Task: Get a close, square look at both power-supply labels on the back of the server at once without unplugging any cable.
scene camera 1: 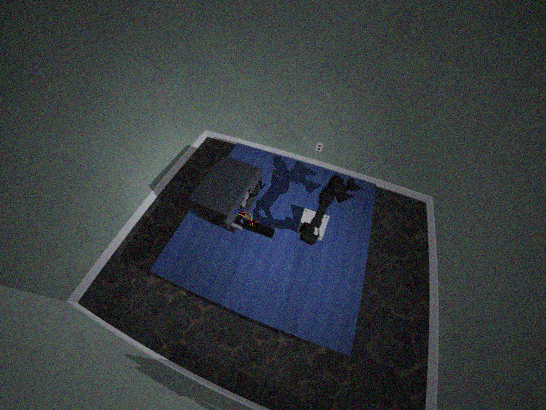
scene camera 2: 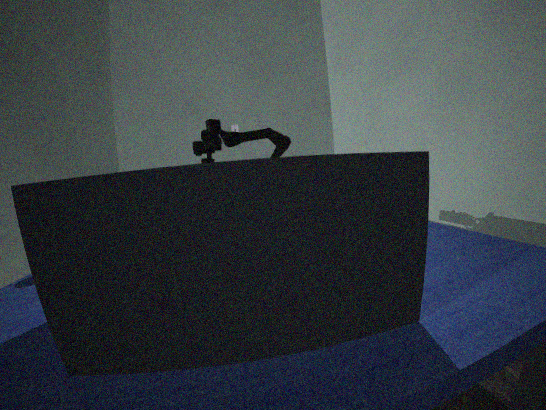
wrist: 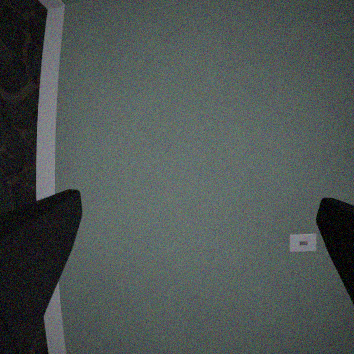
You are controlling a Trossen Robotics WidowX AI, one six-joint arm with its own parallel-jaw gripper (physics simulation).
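Frame: origin at the arm's base, x ahead, y left, z up, level; metres.
Where they show: gripper, fingertip midpoint: [scene camera 1: 357, 191] [scene camera 2: 203, 153] [wrist: 203, 206]; arm's base, origin of the base link: [scene camera 1: 307, 227].
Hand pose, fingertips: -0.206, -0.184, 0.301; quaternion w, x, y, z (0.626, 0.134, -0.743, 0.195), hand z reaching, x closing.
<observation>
Each offset is from my fingertips to the top centre of the thing, as dx, dy, dz. "spot": to the spot under its first point. Level surfaces: height alone.
The dark grey server [scene camera 1: 227, 182] [scene camera 2: 225, 260] stands on the blue mat {dz -0.354} [scene camera 1: 280, 280] [scene camera 2: 480, 270]. In scene camera 1, its side with the cables {spot: +0.600, +0.315, -0.199} [scene camera 1: 245, 214] faces right, toward the arm. Orange and blue cables show at its lower corner. No power-supply label can be made out in any view; in scene camera 2 a plain dark side hides the cabled one. My gripper [scene camera 1: 352, 192] [wrist: 203, 206] is open and empty, beyond the base toward the far wall and apart from the server. The wrist view faces the wall, and the server does not show there.
A long black block {spot: +0.465, +0.387, -0.158} [scene camera 1: 259, 228] lies on the mat beside the cables. The arm's white base plate [scene camera 1: 323, 227] is right of it. A wall outlet [scene camera 1: 319, 147] [scene camera 2: 234, 128] [wrist: 303, 242] is on the wall. A pale skirting board [scene camera 1: 433, 280] [wrist: 47, 125] edges the dark floor [scene camera 1: 400, 280].
</observation>
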